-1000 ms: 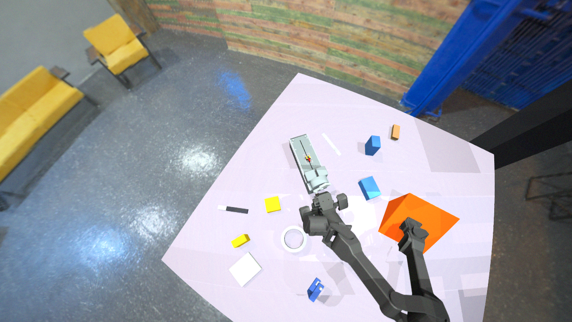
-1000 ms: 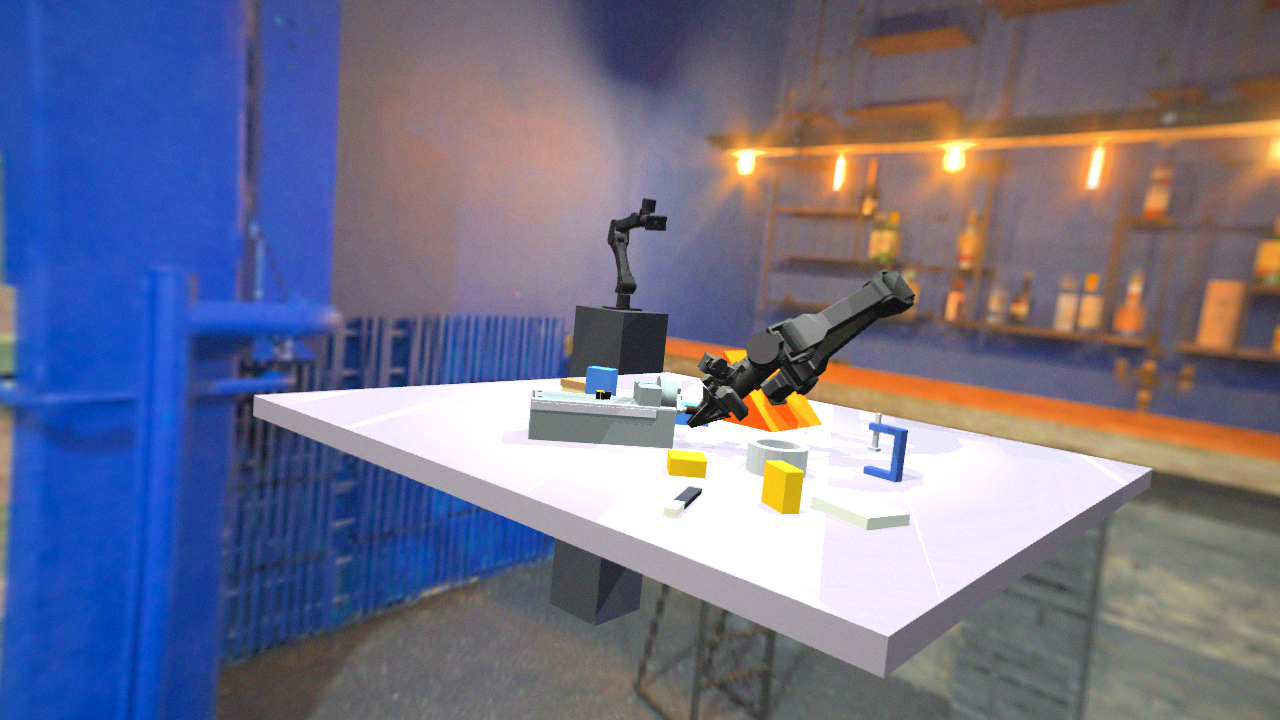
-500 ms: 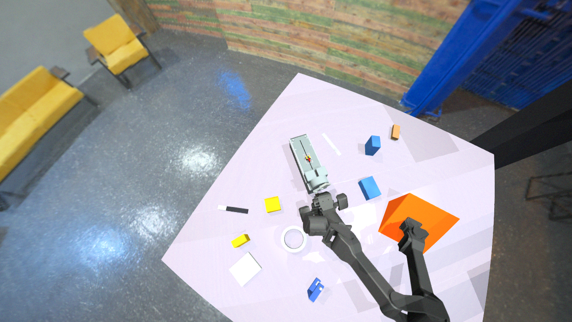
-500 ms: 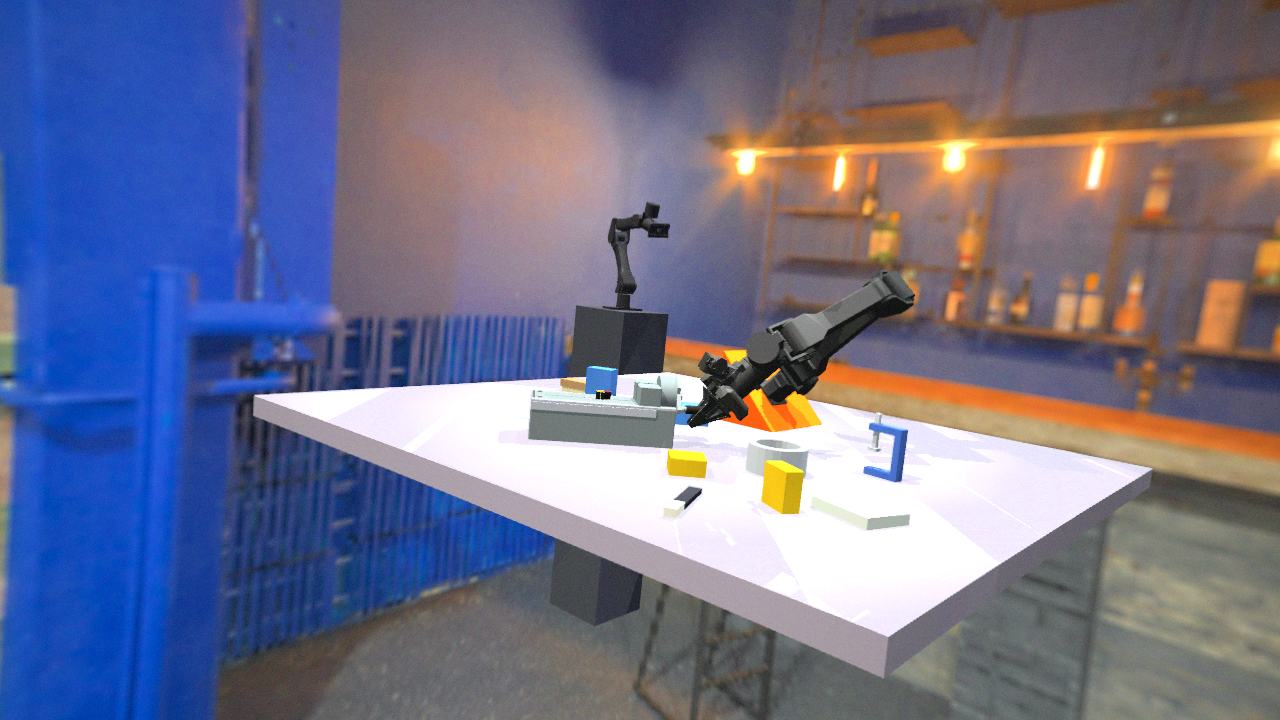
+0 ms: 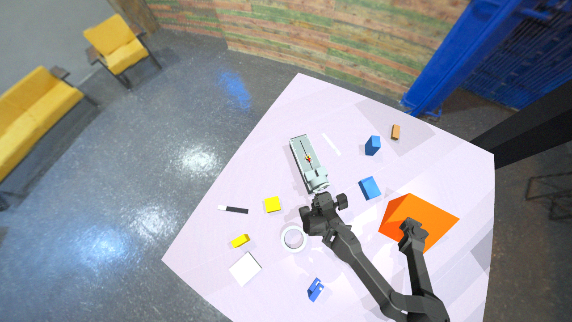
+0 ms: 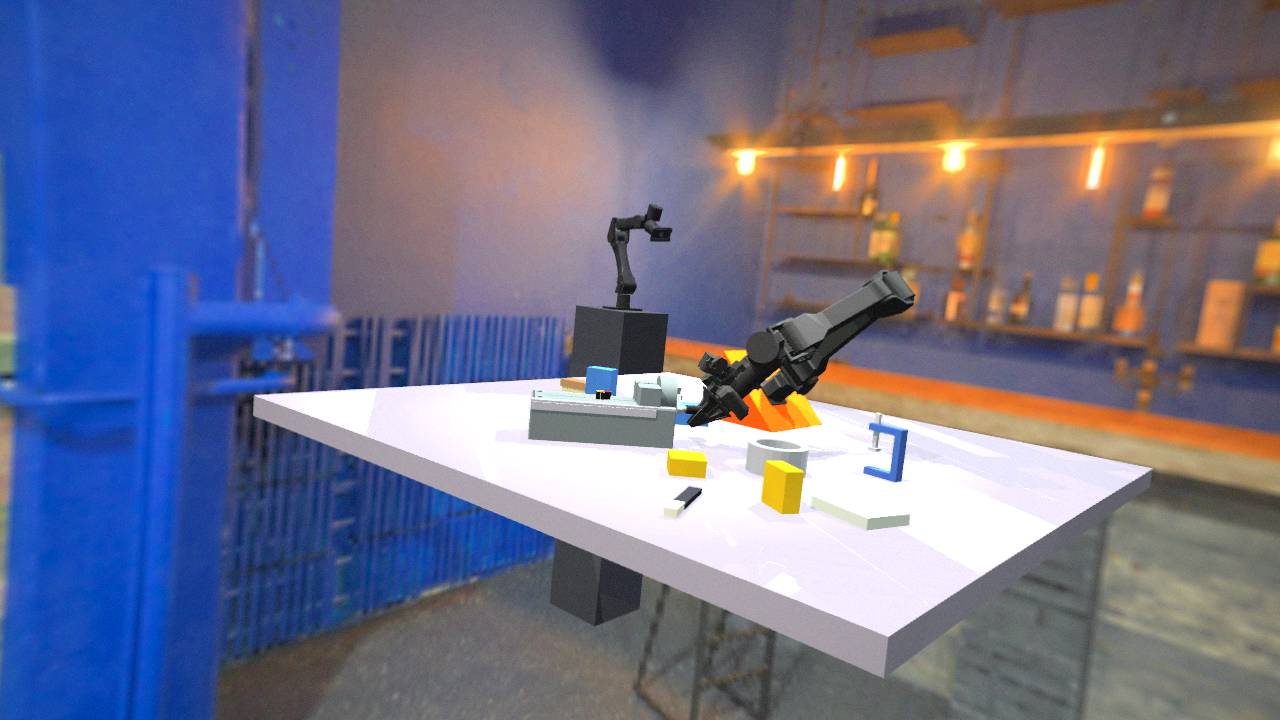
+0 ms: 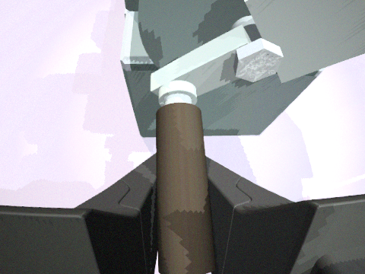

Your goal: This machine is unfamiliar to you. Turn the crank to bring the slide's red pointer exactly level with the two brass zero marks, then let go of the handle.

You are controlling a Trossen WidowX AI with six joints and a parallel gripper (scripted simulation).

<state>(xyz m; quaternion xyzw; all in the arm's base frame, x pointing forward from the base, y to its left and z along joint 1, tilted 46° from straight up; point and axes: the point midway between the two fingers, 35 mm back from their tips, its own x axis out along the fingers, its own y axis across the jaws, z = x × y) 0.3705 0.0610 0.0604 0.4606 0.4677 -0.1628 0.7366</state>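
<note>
The brown crank handle is 3 cm above my gripper tip, 1 cm to the left of it and 1 cm behind it. The rest, counted from my gripper tip: metal strip: 29 cm to the right, 6 cm ahead, 4 cm below; blue clamp: 31 cm to the left, 16 cm behind, 1 cm above; red pointer: 12 cm to the right, 10 cm ahead, 4 cm above.
</note>
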